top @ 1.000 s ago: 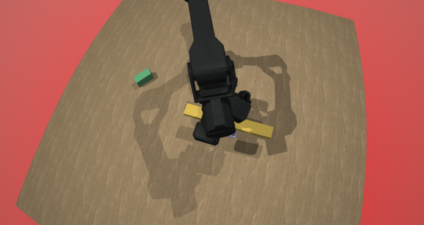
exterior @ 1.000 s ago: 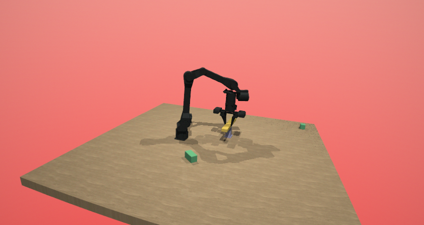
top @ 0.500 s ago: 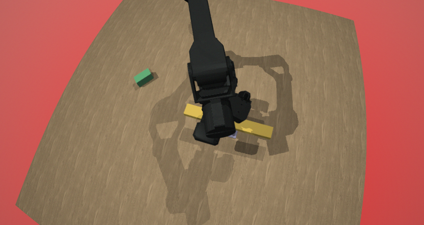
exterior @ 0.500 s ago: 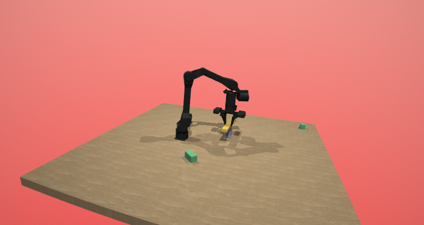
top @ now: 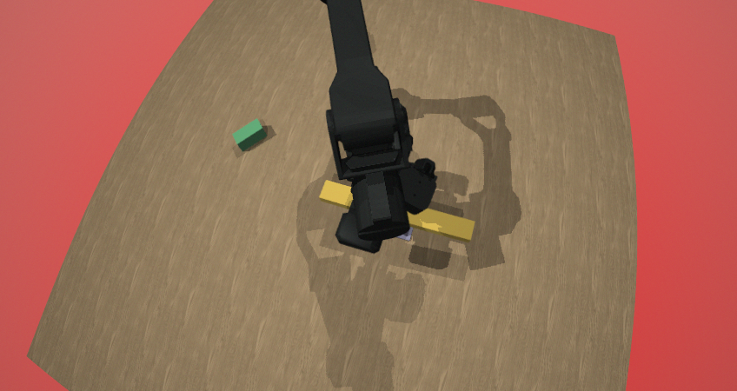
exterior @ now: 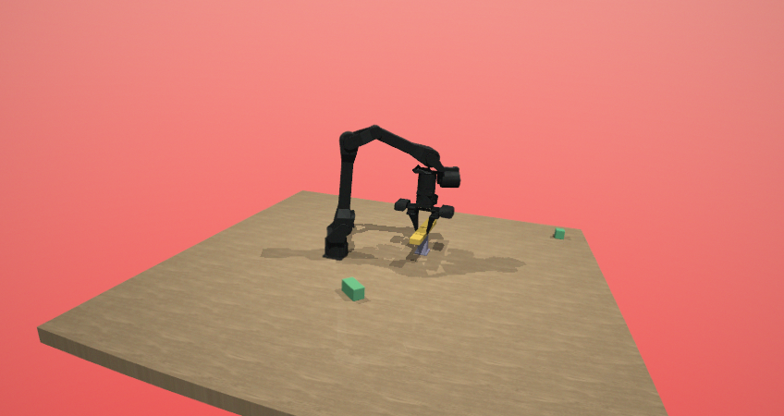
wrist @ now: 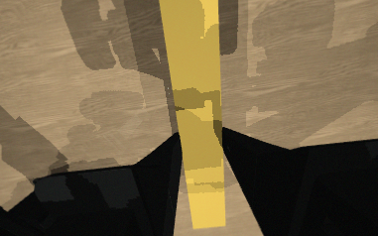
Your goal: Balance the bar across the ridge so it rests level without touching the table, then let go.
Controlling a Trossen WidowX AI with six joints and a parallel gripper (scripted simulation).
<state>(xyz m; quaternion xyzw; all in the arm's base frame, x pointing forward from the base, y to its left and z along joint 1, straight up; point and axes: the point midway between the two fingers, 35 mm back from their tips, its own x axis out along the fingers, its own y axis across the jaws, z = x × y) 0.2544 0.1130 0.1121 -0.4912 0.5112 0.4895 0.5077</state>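
Right now my gripper tip is 3 cm to the right of the yellow bar. From my gripper tip the other things lie so: green cube: 49 cm ahead, 39 cm to the left, 6 cm below.
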